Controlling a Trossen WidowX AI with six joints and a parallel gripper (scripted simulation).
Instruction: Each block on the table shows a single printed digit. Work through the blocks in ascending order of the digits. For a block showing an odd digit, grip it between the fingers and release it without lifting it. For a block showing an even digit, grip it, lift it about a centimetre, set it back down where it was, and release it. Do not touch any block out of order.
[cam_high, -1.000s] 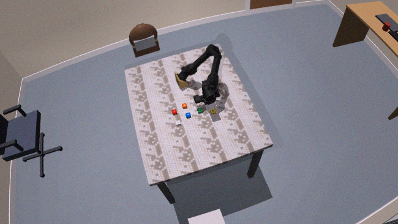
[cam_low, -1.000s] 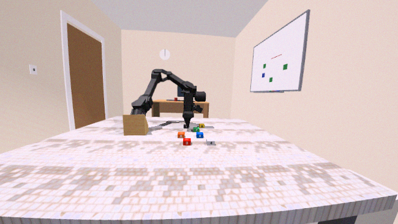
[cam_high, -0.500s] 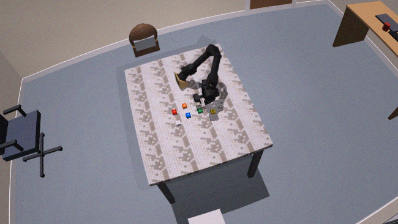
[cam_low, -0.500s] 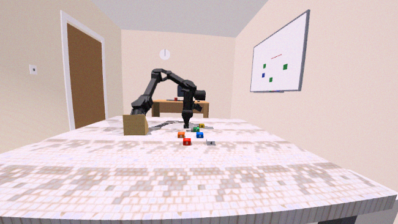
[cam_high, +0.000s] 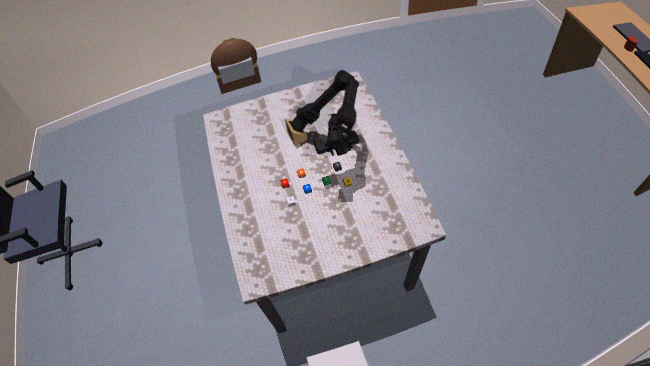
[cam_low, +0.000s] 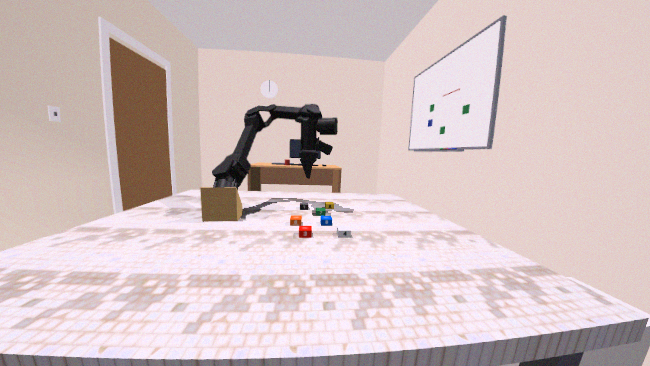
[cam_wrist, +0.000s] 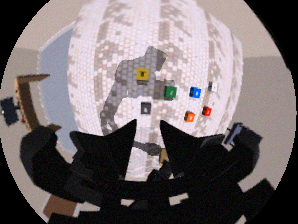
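My gripper tip is 40 mm past the red block, 250 mm to the left of it and 110 mm above it. Also, from my gripper tip: yellow block 90 mm ahead, 10 mm to the left, 110 mm below; black block 10 mm behind, 110 mm below; green block 40 mm ahead, 80 mm to the right, 110 mm below.
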